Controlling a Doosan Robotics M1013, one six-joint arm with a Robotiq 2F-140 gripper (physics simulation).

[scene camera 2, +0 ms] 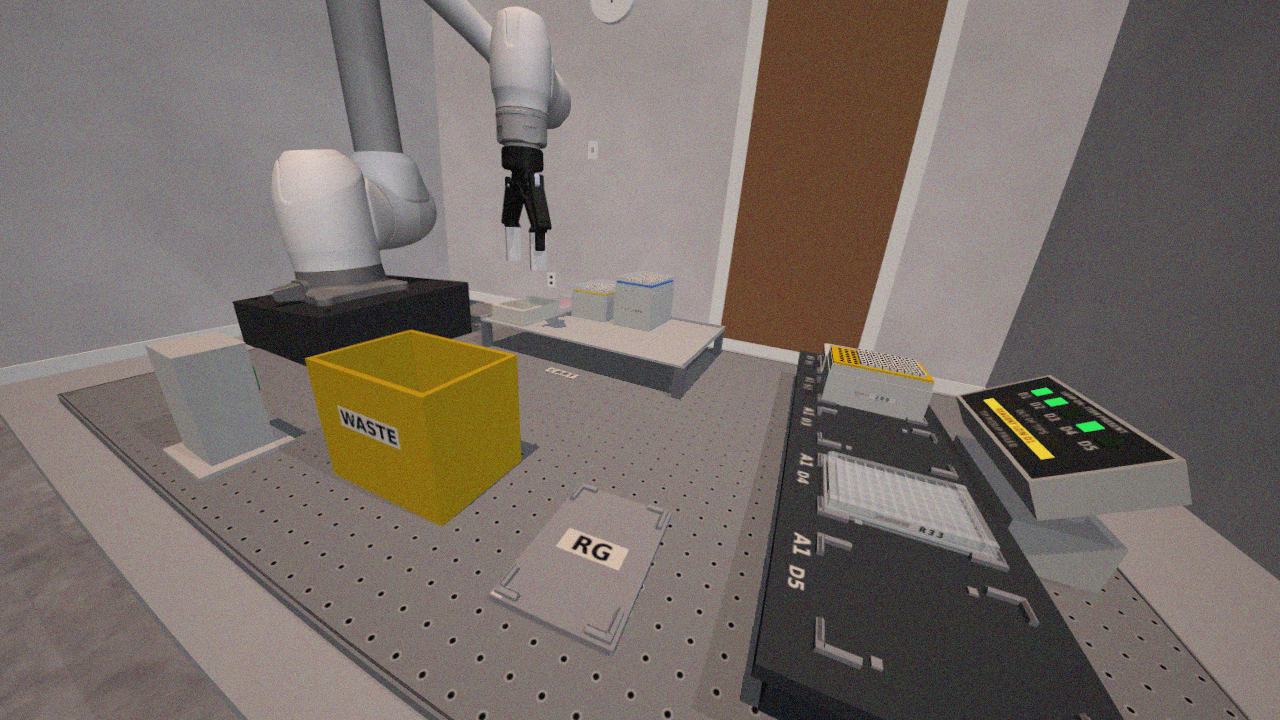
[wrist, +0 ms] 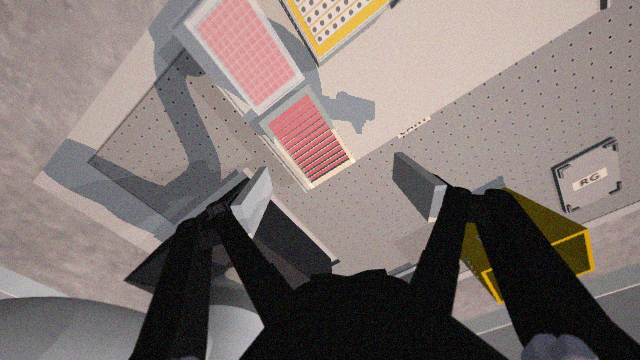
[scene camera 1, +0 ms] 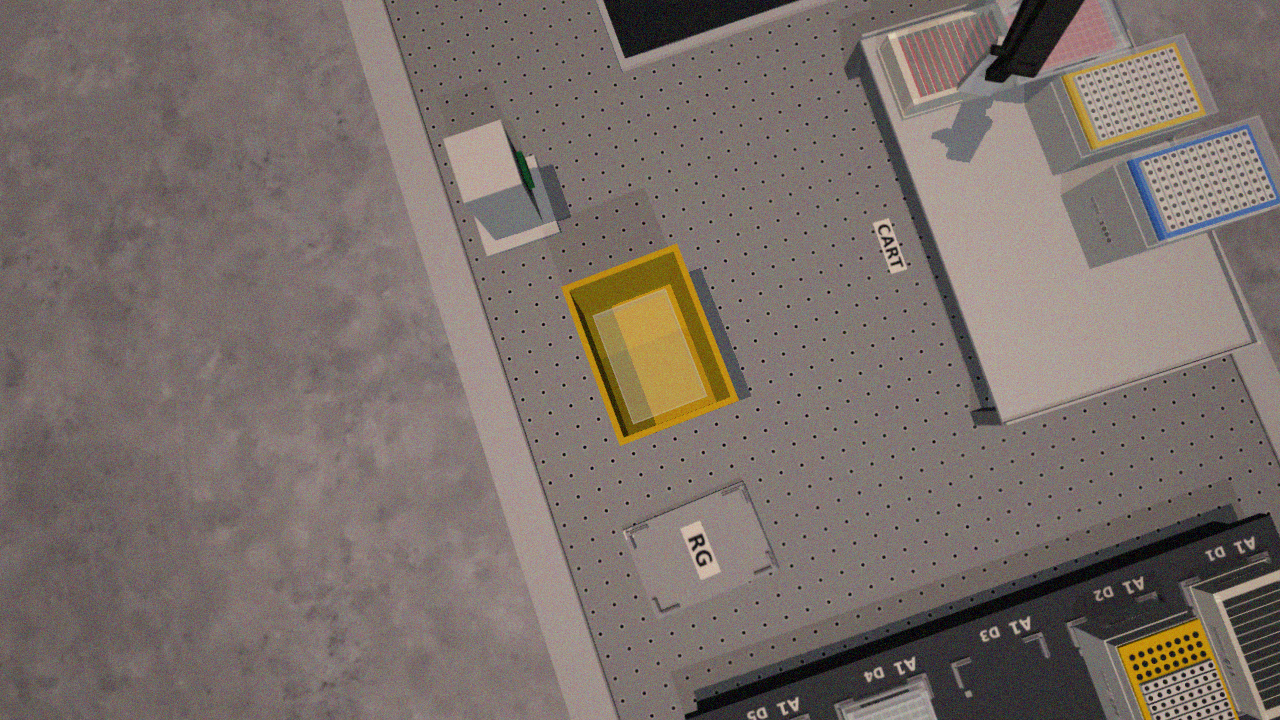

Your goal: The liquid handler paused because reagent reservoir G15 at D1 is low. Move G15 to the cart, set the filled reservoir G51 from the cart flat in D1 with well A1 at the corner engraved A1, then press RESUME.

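Seen in the pictures: gripper, fingertip midpoint: [scene camera 2: 525, 265] [wrist: 331, 172] [scene camera 1: 982, 21]; arm's base, link origin: [scene camera 2: 346, 292] [wrist: 240, 294].
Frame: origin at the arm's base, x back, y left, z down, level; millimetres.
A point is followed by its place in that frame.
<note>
My gripper [scene camera 1: 995, 73] [scene camera 2: 525, 250] {y 170, x -344, z -82 mm} [wrist: 331, 172] {y 170, x -344, z -82 mm} is open and empty, high above the cart's left end. On the cart [scene camera 1: 1074, 304] {y 237, x -618, z 34 mm} [scene camera 2: 680, 344] {y 229, x -671, z 34 mm} [wrist: 450, 40] {y 194, x -552, z 34 mm}, a cream-rimmed reservoir with red liquid in its slots [scene camera 1: 944, 58] {y 183, x -327, z 10 mm} [scene camera 2: 523, 309] {y 148, x -357, z 4 mm} [wrist: 310, 140] {y 194, x -330, z 11 mm} sits flat; its label cannot be read, but it matches G51. In the wrist view it lies beyond the fingertips, between them. The reservoir at D1 [scene camera 1: 1257, 626] {y 276, x -966, z 6 mm}, G15, has dark slots and is partly cut off by the frame. The control screen [scene camera 2: 1065, 420] {y 32, x -1144, z -41 mm} shows a yellow low-reagent bar; its RESUME button cannot be made out.
A pink plate [scene camera 1: 1078, 35] {y 345, x -337, z 25 mm} [wrist: 250, 55] {y 323, x -328, z 20 mm}, a yellow-rimmed rack [scene camera 1: 1141, 94] {y 326, x -440, z -37 mm} and a blue-rimmed rack [scene camera 1: 1208, 179] [scene camera 2: 644, 302] share the cart. The yellow waste bin [scene camera 1: 680, 335] [scene camera 2: 420, 438] {y -264, x -611, z 0 mm}, RG plate [scene camera 1: 662, 559] {y -261, x -755, z 86 mm} and black deck [scene camera 2: 787, 617] {y -245, x -914, z 34 mm} stand around. A yellow rack [scene camera 2: 877, 367] {y 127, x -983, z -28 mm} occupies D2.
</note>
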